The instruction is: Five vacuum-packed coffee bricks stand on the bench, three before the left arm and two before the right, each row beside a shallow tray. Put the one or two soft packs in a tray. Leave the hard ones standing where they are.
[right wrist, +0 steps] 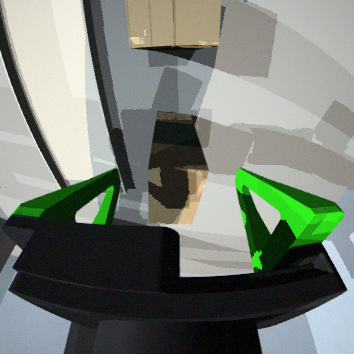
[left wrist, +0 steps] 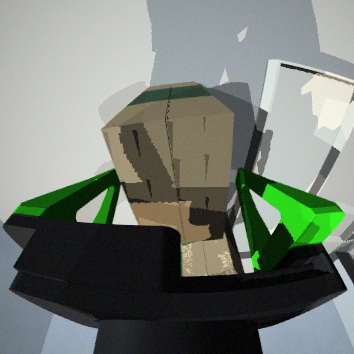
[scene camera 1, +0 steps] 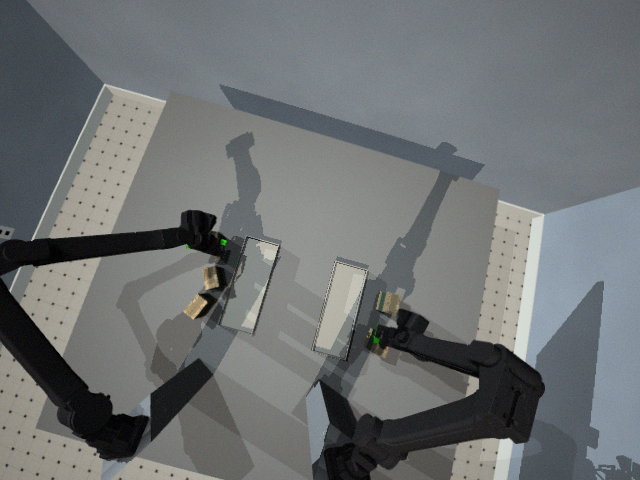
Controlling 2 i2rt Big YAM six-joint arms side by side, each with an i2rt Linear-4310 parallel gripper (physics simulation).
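Frame: origin at the left arm's base, x ahead, y left, z up, level; centimetres.
Seen in the pictures: left gripper, fingertip midpoint: point(left wrist: 177, 174) point(scene camera 1: 212, 246); right gripper, fingertip midpoint: point(right wrist: 177, 174) point(scene camera 1: 387, 336); left arm's base, link origin: point(scene camera 1: 126, 437); right arm's base, link origin: point(scene camera 1: 345, 467).
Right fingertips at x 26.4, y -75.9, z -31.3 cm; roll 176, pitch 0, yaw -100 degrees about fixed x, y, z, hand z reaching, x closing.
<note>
Pixels of each thing's top centre, then the offset from my right fingertips to it. Level surfaces: height alone.
- farthest left brick, top centre: point(left wrist: 177, 199) point(scene camera 1: 209, 240) dx +30.0, dy +73.1, dz -0.8 cm
- middle brick, top centre: point(left wrist: 219, 285) point(scene camera 1: 210, 277) dx +15.7, dy +70.6, dz -0.8 cm
- left tray, top centre: point(left wrist: 281, 201) point(scene camera 1: 248, 284) dx +14.6, dy +57.5, dz -12.7 cm
- nearer right brick, top centre: point(right wrist: 170, 201) point(scene camera 1: 382, 345) dx -3.8, dy +1.4, dz -0.7 cm
- farther right brick, top centre: point(scene camera 1: 393, 303) dx +12.7, dy -2.1, dz -0.8 cm
- right tray, top centre: point(right wrist: 52, 96) point(scene camera 1: 340, 309) dx +7.7, dy +17.1, dz -12.7 cm
- grey bench, surface height: dz -14.9 cm
My left gripper point(scene camera 1: 205, 244) point(left wrist: 177, 174) is open, its fingers on either side of the farthest left brick point(scene camera 1: 216, 237) point(left wrist: 172, 150), with a gap at each side. That brick is mostly hidden by the arm in the scene view. A middle brick point(scene camera 1: 211, 277) and a nearer, turned brick point(scene camera 1: 196, 305) stand beside the left tray point(scene camera 1: 250, 289) point(left wrist: 300, 130). My right gripper point(scene camera 1: 376, 337) point(right wrist: 177, 174) is open around the nearer right brick point(scene camera 1: 381, 351) point(right wrist: 175, 200), which stands apart from both fingers. The farther right brick point(scene camera 1: 388, 302) point(right wrist: 172, 25) stands beside the right tray point(scene camera 1: 338, 310) point(right wrist: 45, 75).
Both trays lie between the two brick rows. Two dark panels point(scene camera 1: 180, 395) point(scene camera 1: 336, 410) stand near the arm bases. Part of another brick point(left wrist: 207, 257) shows low in the left wrist view. Arm shadows cross the grey bench point(scene camera 1: 310, 175).
</note>
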